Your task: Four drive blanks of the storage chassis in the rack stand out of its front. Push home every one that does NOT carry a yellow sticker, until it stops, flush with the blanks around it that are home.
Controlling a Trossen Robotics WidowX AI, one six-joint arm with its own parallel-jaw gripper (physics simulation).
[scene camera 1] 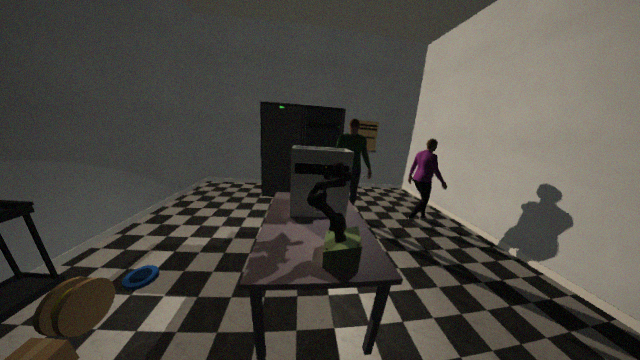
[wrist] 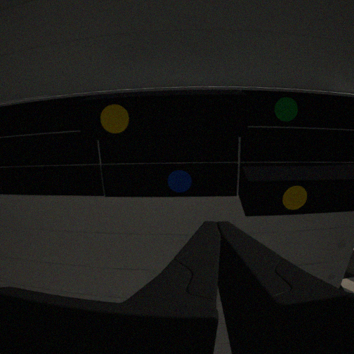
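Seen in the pictures: arm's base at its link origin: (scene camera 1: 340, 238).
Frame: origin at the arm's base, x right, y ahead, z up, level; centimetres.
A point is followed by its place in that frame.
The storage chassis (scene camera 1: 305, 195) @(z 7.4, x -26.4, y 46.8 cm) (wrist: 125, 230) has a pale front with rows of black drive blanks. In the wrist view, an upper middle blank with a yellow sticker (wrist: 114, 118) stands out and covers nearby seams. A lower right blank with another yellow sticker (wrist: 294, 197) stands out, its top face showing. The lower middle blank with a blue sticker (wrist: 179, 181) looks level with its neighbour to the left. An upper right blank carries a green sticker (wrist: 286, 109); its depth is hard to tell. My gripper (wrist: 214, 233) is shut and empty, its tips seen below the blank row.
The arm's green base block (scene camera 1: 341, 255) @(z -3.5, x 0.1, y -10.5 cm) stands on the table (scene camera 1: 280, 250) @(z -13.7, x -36.4, y 1.9 cm) near its front edge. A dark cabinet (scene camera 1: 280, 145) stands behind. A person in green (scene camera 1: 355, 145) is behind the chassis; one in purple (scene camera 1: 426, 166) is at the right. A blue ring (scene camera 1: 125, 282) lies on the floor.
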